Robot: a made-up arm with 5 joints.
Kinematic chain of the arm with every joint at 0, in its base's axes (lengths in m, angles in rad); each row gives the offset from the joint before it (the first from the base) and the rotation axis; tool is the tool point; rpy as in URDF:
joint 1: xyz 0.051 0 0.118 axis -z
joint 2: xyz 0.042 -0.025 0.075 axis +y
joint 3: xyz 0.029 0 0.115 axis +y
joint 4: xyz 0.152 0 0.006 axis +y
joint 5: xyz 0.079 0.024 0 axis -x
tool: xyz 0 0 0 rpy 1.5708 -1.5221 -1.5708
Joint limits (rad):
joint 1: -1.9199..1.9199
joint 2: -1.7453..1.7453
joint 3: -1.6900..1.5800
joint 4: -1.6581..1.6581
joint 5: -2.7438..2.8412
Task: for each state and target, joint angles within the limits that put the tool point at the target. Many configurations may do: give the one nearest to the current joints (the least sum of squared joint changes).
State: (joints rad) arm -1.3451 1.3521 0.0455 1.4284 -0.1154
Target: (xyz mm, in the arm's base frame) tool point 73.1 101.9 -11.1
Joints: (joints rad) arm -1.3668 1.5239 -0.0406 1.2738 -0.1154
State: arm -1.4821 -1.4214 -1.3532 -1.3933 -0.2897
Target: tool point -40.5 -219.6 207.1
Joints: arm -1.1718 -1.3981 -1.4332 -1.5588 -0.2897
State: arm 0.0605 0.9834 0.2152 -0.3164 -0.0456
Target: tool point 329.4 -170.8 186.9
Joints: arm 0.5472 0.4720 0.1281 -0.4160 -0.0456
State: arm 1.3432 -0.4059 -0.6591 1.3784 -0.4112
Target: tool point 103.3 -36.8 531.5
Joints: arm 0.5975 -0.3654 -1.1868 0.4991 -0.4112
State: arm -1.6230 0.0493 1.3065 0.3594 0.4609
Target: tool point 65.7 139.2 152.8
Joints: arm -1.4727 -0.6113 1.1458 0.9555 0.4609
